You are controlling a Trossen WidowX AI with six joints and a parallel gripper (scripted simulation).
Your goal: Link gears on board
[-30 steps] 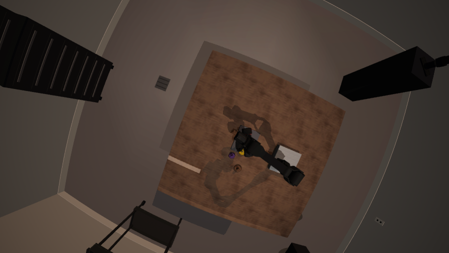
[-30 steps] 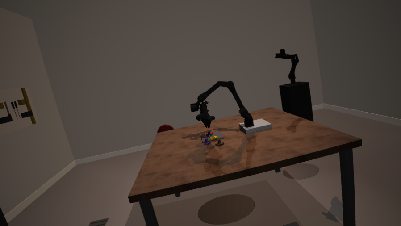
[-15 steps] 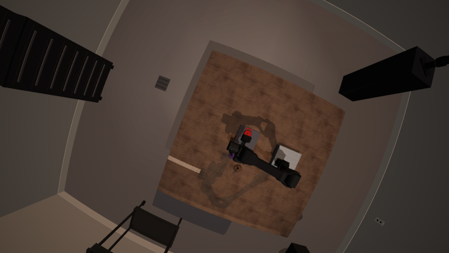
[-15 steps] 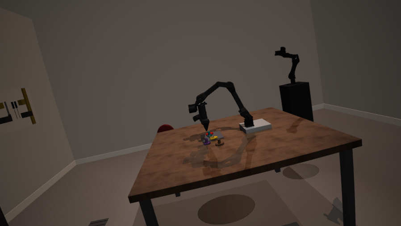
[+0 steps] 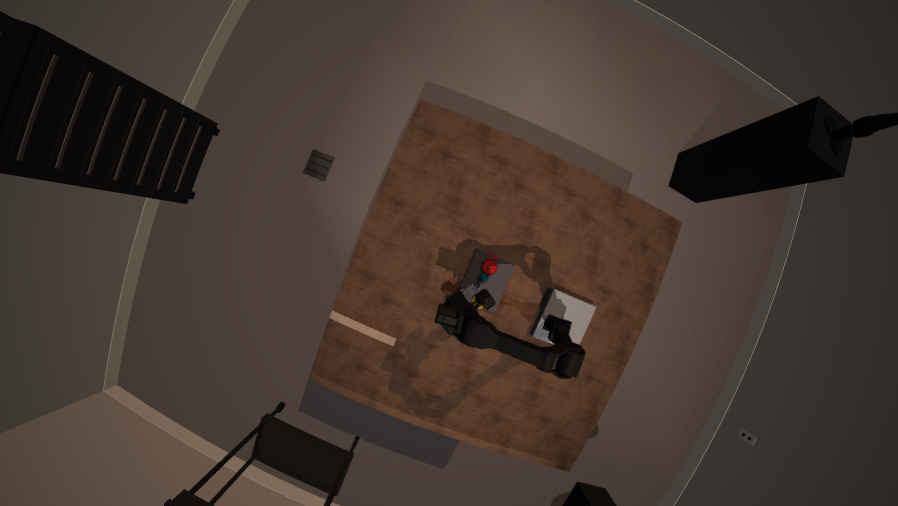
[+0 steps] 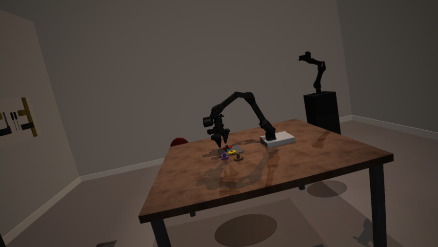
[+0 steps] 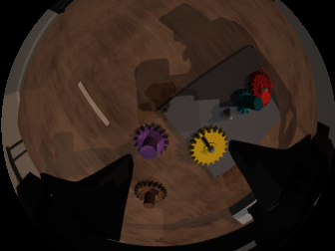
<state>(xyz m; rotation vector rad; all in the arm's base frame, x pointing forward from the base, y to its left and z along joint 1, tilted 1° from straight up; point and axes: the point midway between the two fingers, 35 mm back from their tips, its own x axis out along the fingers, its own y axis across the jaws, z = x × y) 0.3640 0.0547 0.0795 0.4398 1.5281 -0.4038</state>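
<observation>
Right now the purple gear is 40 mm to the left of my gripper tip and 70 mm below it. Round my gripper tip: yellow gear 60 mm behind, 20 mm to the right, 70 mm below; then teal gear 30 mm behind, 120 mm to the right, 60 mm below; then brown gear 80 mm behind, 120 mm to the left, 70 mm below.
</observation>
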